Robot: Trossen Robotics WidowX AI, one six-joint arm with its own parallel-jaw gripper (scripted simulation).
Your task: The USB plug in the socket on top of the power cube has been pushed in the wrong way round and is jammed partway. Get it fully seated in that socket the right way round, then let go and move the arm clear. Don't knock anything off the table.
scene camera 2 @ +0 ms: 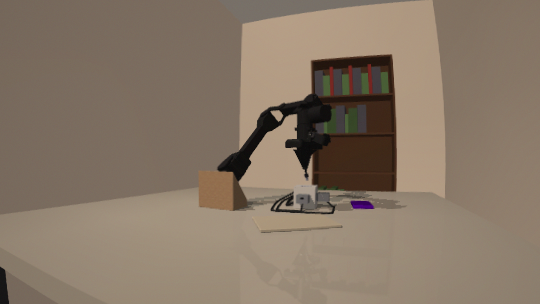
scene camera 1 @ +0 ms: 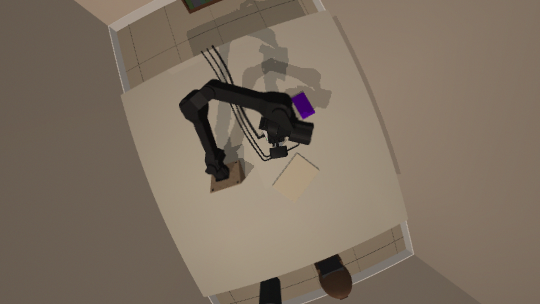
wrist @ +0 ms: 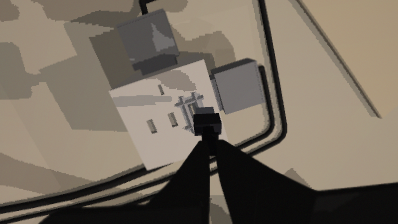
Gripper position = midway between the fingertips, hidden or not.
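A beige pad [scene camera 2: 284, 223] is in the scene, and there's a black USB plug [wrist: 207, 123] too. That plug is being carried by my gripper [scene camera 2: 305, 169], which you can also see in the wrist view [wrist: 210, 147].
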